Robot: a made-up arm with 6 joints. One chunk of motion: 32 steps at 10 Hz.
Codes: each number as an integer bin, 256 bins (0 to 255) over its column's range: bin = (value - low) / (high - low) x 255, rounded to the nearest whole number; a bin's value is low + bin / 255 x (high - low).
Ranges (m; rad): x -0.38..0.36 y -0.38..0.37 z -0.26..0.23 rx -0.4..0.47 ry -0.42..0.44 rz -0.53..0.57
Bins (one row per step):
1: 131 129 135 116 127 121
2: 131 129 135 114 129 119
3: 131 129 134 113 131 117
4: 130 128 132 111 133 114
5: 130 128 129 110 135 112
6: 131 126 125 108 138 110
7: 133 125 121 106 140 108
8: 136 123 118 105 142 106
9: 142 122 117 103 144 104
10: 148 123 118 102 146 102
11: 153 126 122 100 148 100
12: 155 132 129 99 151 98
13: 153 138 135 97 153 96
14: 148 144 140 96 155 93
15: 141 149 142 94 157 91
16: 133 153 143 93 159 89
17: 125 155 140 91 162 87
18: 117 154 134 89 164 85
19: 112 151 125 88 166 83
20: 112 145 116 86 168 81
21: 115 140 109 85 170 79
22: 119 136 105 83 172 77
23: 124 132 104 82 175 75
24: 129 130 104 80 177 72
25: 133 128 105 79 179 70
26: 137 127 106 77 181 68
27: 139 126 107 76 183 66
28: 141 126 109 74 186 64
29: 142 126 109 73 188 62
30: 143 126 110 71 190 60
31: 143 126 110 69 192 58
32: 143 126 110 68 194 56
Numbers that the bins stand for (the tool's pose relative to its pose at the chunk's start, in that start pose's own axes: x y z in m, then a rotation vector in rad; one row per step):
1: 0.0002 -0.0006 -0.0006 -0.0042 0.0083 -0.0080
2: 0.0002 -0.0006 -0.0006 -0.0111 0.0151 -0.0167
3: 0.0002 -0.0006 -0.0025 -0.0145 0.0218 -0.0253
4: -0.0027 -0.0035 -0.0064 -0.0213 0.0285 -0.0382
5: -0.0027 -0.0035 -0.0121 -0.0247 0.0353 -0.0469
6: 0.0002 -0.0094 -0.0198 -0.0315 0.0454 -0.0555
7: 0.0060 -0.0124 -0.0275 -0.0384 0.0522 -0.0641
8: 0.0147 -0.0182 -0.0333 -0.0418 0.0589 -0.0727
9: 0.0321 -0.0212 -0.0352 -0.0486 0.0656 -0.0814
10: 0.0495 -0.0182 -0.0333 -0.0520 0.0724 -0.0900
11: 0.0640 -0.0094 -0.0256 -0.0588 0.0791 -0.0986
12: 0.0698 0.0082 -0.0121 -0.0622 0.0893 -0.1073
13: 0.0640 0.0259 -0.0006 -0.0691 0.0960 -0.1159
14: 0.0495 0.0435 0.0090 -0.0725 0.1027 -0.1288
15: 0.0292 0.0582 0.0129 -0.0793 0.1095 -0.1375
16: 0.0060 0.0700 0.0148 -0.0827 0.1162 -0.1461
17: -0.0173 0.0759 0.0090 -0.0895 0.1264 -0.1547
18: -0.0405 0.0729 -0.0025 -0.0964 0.1331 -0.1633
19: -0.0550 0.0641 -0.0198 -0.0998 0.1398 -0.1720
20: -0.0550 0.0465 -0.0371 -0.1066 0.1466 -0.1806
21: -0.0463 0.0318 -0.0505 -0.1100 0.1533 -0.1892
22: -0.0347 0.0200 -0.0582 -0.1168 0.1601 -0.1978
23: -0.0202 0.0082 -0.0602 -0.1202 0.1702 -0.2065
24: -0.0056 0.0024 -0.0602 -0.1271 0.1769 -0.2194
25: 0.0060 -0.0035 -0.0582 -0.1305 0.1837 -0.2280
26: 0.0176 -0.0065 -0.0563 -0.1373 0.1904 -0.2367
27: 0.0234 -0.0094 -0.0544 -0.1407 0.1972 -0.2453
28: 0.0292 -0.0094 -0.0505 -0.1475 0.2073 -0.2539
29: 0.0321 -0.0094 -0.0505 -0.1509 0.2140 -0.2625
30: 0.0350 -0.0094 -0.0486 -0.1578 0.2208 -0.2712
31: 0.0350 -0.0094 -0.0486 -0.1646 0.2275 -0.2798
32: 0.0350 -0.0094 -0.0486 -0.1680 0.2343 -0.2884

